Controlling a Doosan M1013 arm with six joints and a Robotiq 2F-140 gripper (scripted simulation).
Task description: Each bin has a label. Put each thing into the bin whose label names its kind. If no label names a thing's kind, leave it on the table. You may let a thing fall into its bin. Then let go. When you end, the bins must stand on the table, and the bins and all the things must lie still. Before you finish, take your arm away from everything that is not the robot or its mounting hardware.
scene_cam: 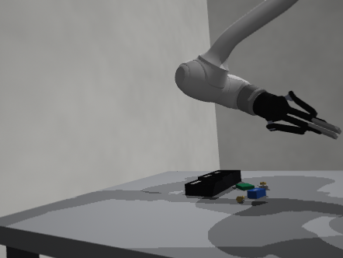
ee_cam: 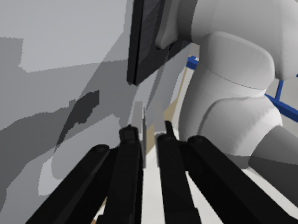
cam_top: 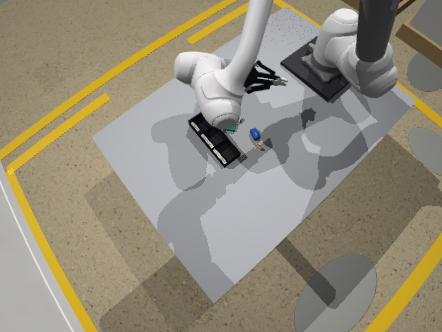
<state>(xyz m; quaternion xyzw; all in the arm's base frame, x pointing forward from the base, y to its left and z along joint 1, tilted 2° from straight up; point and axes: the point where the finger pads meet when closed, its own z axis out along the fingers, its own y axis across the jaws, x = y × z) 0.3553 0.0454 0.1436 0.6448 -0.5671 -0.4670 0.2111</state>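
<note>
My gripper is now 310 mm short of the black bin tray, 10 mm to the right of it and 140 mm above it. Round my hand: small white piece (170 mm ahead, 10 mm to the right, 160 mm below); then brass nut (190 mm ahead, 70 mm to the right, 160 mm below); then blue battery (150 mm ahead, 70 mm to the left, 150 mm below).
</note>
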